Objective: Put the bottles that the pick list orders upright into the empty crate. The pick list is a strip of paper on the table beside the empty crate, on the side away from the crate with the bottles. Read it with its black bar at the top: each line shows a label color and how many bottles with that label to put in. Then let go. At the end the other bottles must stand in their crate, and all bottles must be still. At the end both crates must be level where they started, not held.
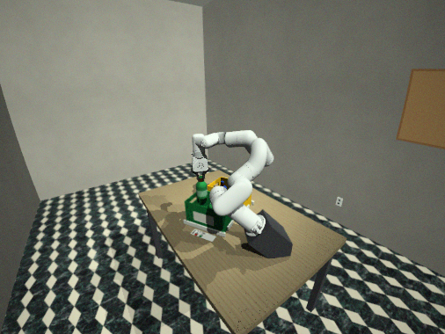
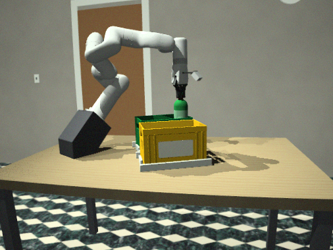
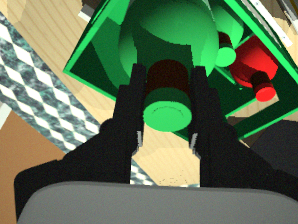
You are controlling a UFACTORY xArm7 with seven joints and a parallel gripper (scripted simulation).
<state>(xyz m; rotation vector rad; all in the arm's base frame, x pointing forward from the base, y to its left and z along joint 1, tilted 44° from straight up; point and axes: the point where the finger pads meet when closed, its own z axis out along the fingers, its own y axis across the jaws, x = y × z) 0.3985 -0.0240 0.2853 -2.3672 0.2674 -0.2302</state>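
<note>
Now: hand 210 mm above the green-capped bottle, 60 mm to the left of it and 60 mm past it. Also, from my hand: red bottle 210 mm below, 130 mm behind, 120 mm to the right; then green crate 210 mm below, 100 mm behind, 30 mm to the right; then yellow crate 220 mm to the right, 210 mm below, 50 mm ahead.
</note>
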